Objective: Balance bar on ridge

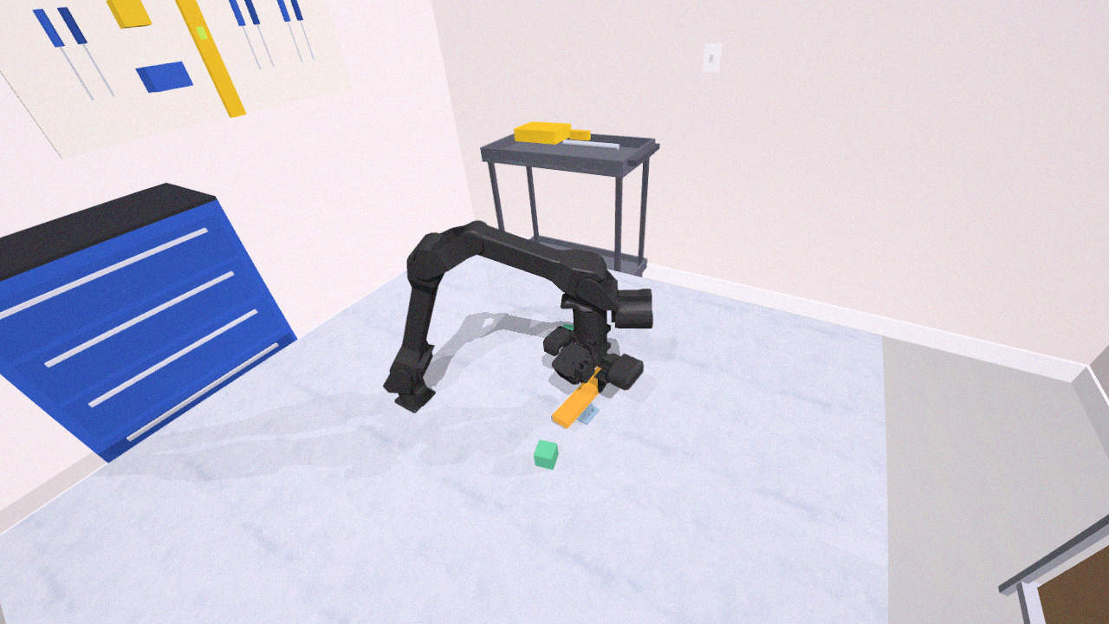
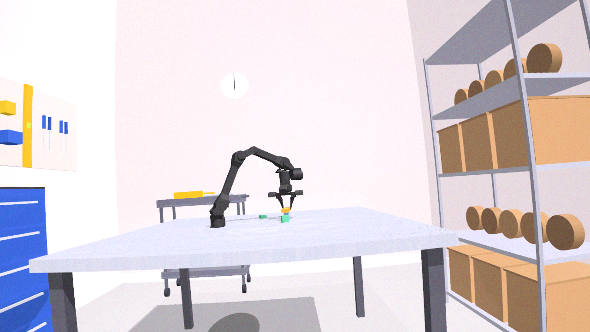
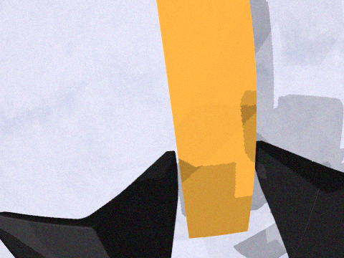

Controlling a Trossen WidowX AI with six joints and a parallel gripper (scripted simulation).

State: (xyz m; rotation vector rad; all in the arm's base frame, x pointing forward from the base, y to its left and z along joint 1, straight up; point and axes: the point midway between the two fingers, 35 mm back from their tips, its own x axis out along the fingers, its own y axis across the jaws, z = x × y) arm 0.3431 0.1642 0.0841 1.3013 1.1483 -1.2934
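Now: gripper tip 30 mm to the left of the orange bar. From my gripper tip the other things lie so: green cube (150 mm to the right, 30 mm below, 10 mm behind).
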